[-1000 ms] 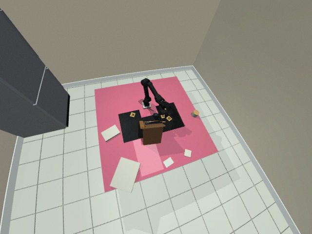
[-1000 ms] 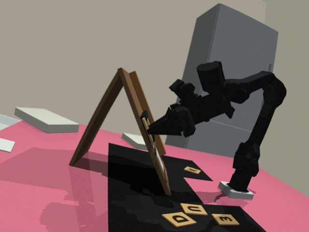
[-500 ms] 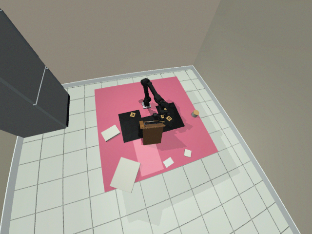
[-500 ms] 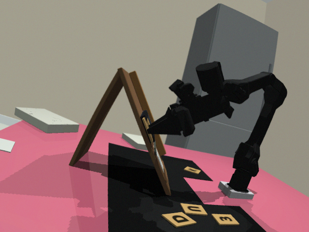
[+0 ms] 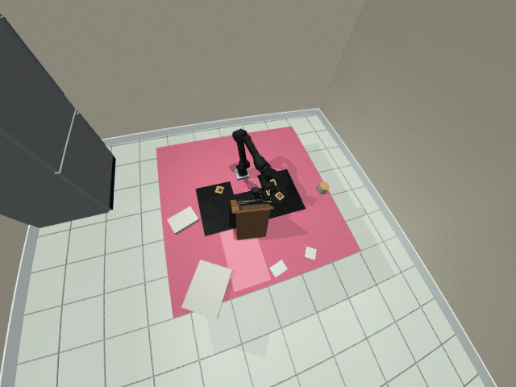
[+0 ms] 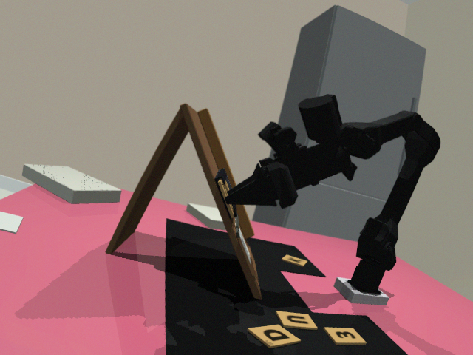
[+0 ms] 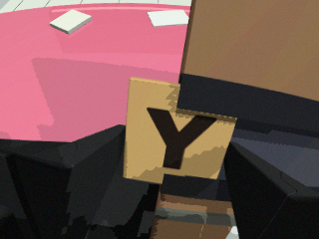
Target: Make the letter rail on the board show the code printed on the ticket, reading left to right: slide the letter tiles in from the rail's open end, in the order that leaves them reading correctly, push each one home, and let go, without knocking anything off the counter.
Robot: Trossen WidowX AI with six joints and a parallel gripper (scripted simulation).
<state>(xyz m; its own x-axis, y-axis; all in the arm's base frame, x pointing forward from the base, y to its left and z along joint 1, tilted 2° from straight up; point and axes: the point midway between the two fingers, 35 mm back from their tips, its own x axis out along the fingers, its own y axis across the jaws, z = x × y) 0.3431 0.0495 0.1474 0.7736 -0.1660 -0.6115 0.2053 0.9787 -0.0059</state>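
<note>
Now: gripper tip 7 cm past the white ticket, 9 cm to the left of it and 9 cm above it. Also, from my gripper tip: black mat (16 cm behind, 5 cm to the right, 16 cm below).
</note>
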